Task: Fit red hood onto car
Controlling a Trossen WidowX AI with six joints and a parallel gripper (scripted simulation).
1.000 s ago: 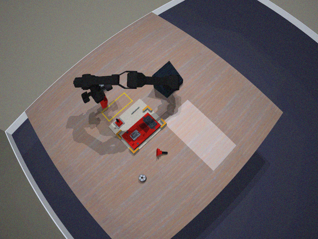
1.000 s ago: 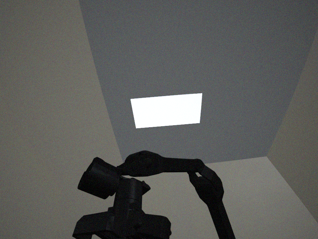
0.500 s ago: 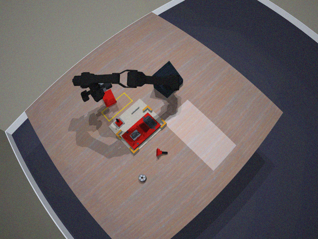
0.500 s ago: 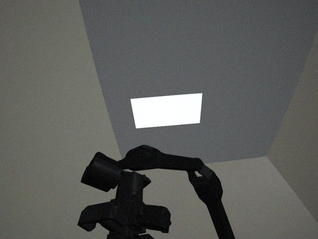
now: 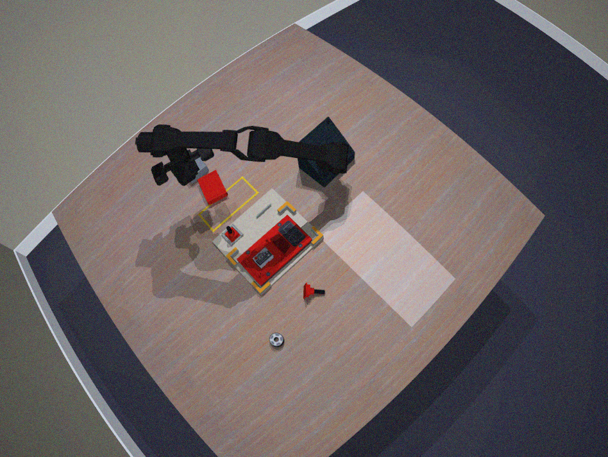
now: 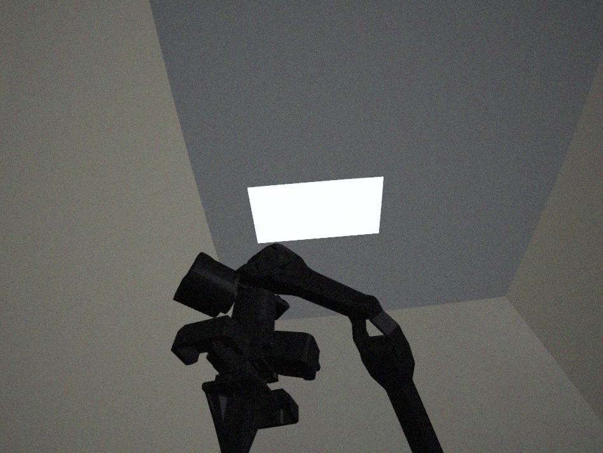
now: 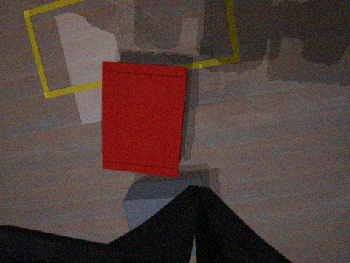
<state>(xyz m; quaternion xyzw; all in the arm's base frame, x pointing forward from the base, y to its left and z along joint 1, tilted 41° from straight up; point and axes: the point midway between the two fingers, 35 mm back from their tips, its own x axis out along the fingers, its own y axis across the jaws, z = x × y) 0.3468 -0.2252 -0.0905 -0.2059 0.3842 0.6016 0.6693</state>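
Right now my gripper tip is 120 mm above the red hood, 40 mm past it and 20 mm to the right of it. From my gripper tip the other things lie so: grey engine block: 320 mm to the left, 110 mm below.
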